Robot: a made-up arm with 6 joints.
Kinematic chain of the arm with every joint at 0, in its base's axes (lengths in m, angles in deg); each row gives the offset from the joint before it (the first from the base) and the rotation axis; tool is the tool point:
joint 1: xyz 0 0 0.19 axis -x
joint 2: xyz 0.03 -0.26 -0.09 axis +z
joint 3: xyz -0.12 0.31 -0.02 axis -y
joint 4: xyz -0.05 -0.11 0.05 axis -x
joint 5: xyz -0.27 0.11 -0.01 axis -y
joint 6: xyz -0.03 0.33 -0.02 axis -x
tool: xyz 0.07 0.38 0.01
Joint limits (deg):
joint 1: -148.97..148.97
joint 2: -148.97..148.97
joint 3: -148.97..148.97
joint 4: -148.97..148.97
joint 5: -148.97..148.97
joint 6: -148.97..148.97
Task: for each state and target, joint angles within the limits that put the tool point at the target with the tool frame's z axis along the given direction. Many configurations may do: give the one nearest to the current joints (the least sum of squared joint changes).
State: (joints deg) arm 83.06 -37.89 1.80 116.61 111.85 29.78
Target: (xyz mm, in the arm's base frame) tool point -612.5 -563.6 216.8 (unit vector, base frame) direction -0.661 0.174 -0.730
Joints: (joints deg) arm 86.02 -35.27 -30.49 119.74 66.78 12.92
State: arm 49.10 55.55 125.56 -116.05 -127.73 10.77
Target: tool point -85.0 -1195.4 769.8 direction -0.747 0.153 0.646
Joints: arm 56.32 88.30 98.44 -91.48 -143.50 22.29
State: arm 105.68 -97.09 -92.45 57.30 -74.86 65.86
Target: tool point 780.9 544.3 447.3 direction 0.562 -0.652 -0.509
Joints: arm 76.83 -122.92 -117.01 58.80 -81.32 18.05
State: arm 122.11 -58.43 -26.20 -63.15 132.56 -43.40
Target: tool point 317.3 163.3 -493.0 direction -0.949 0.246 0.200
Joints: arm 127.81 -30.61 -75.13 -30.39 123.02 -73.48
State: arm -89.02 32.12 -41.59 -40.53 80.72 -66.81
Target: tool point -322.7 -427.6 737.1 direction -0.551 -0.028 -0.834
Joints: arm -64.76 5.16 -50.23 -41.78 104.36 -81.62
